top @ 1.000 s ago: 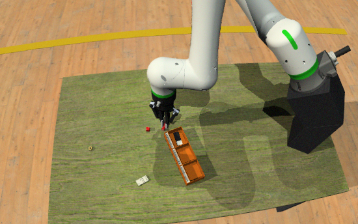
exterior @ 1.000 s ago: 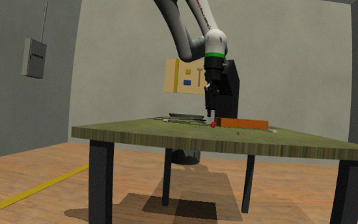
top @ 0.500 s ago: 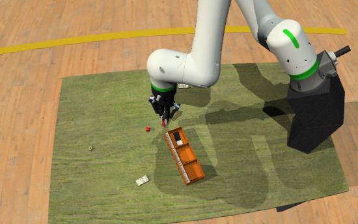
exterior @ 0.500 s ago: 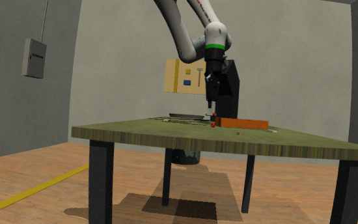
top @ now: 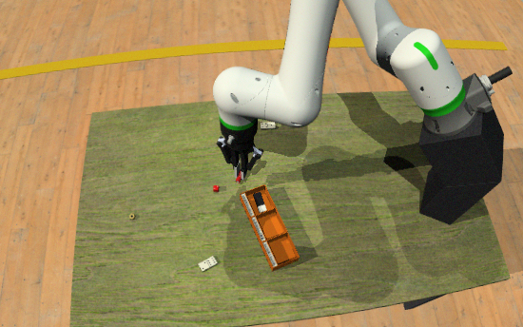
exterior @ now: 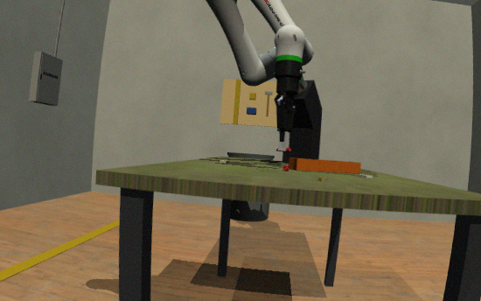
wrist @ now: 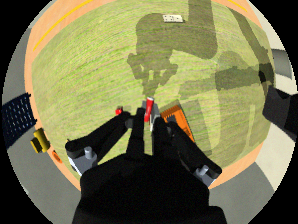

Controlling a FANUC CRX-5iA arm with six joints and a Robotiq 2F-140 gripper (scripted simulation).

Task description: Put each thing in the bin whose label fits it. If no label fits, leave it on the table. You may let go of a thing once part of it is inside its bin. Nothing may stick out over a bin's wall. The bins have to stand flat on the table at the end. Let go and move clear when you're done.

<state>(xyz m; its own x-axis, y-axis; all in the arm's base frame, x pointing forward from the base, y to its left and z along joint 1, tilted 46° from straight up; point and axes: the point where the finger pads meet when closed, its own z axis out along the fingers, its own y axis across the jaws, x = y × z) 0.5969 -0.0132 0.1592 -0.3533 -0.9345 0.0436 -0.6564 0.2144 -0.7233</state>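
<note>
My hand is 160 mm to the right of the orange bin, 80 mm above it and 60 mm past it. Round my hand: black-and-white block: 80 mm to the left, 80 mm below, 50 mm behind; then red cylinder: 30 mm below; then small red cube: 90 mm below, 80 mm ahead, 10 mm to the left.
</note>
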